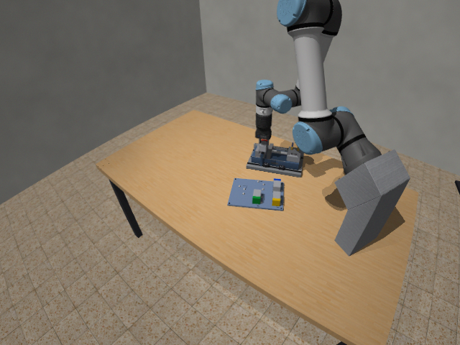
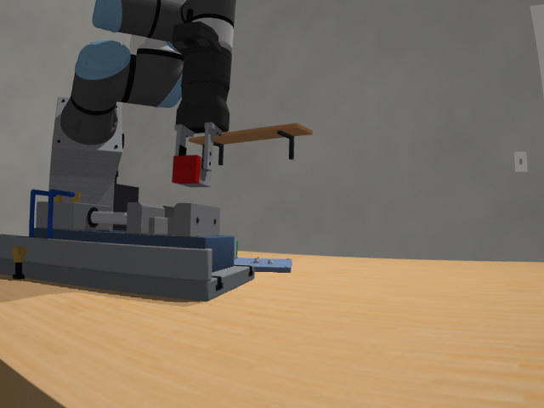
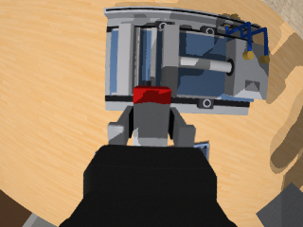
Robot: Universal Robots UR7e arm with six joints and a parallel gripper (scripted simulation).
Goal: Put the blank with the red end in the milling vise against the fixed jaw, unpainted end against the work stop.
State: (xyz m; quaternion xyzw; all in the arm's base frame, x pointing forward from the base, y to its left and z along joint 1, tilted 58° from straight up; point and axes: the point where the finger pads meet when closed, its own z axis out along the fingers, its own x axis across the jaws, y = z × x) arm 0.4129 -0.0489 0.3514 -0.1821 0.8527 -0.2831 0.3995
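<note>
My hand is 1 cm past the moving jaw, 7 cm to the left of it and 9 cm above it. Also, from my hand: grey rod 7 cm behind, 8 cm to the right, 9 cm below; work stop 1 cm ahead, 2 cm to the right, 8 cm below; fixed jaw 5 cm ahead, 6 cm to the right, 9 cm below.
</note>
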